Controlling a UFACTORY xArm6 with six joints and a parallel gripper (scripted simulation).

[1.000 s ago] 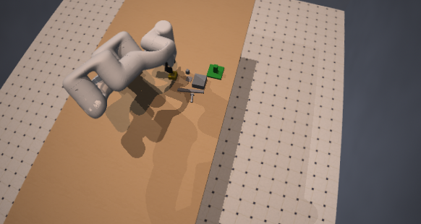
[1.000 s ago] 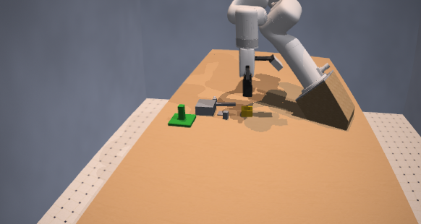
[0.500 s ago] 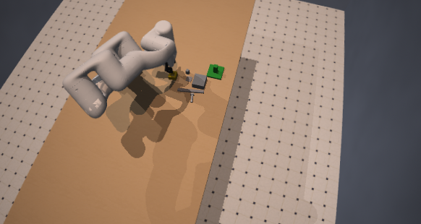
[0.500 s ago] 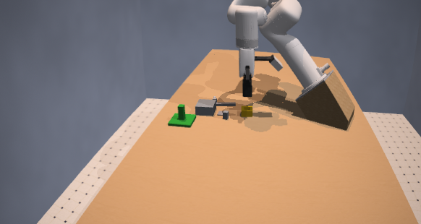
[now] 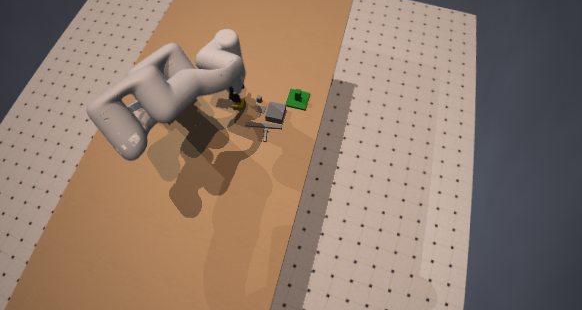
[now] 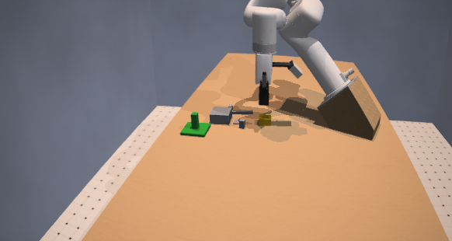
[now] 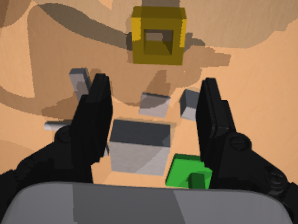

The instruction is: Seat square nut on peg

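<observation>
Now: hand 80 mm above the small grey cube, 60 mm short of it and 40 mm to the right of it. From my hand the other things lie so: grey block: 140 mm ahead, 80 mm below, 10 mm to the right; thin grey bar: 110 mm ahead, 90 mm below, 60 mm to the right.
</observation>
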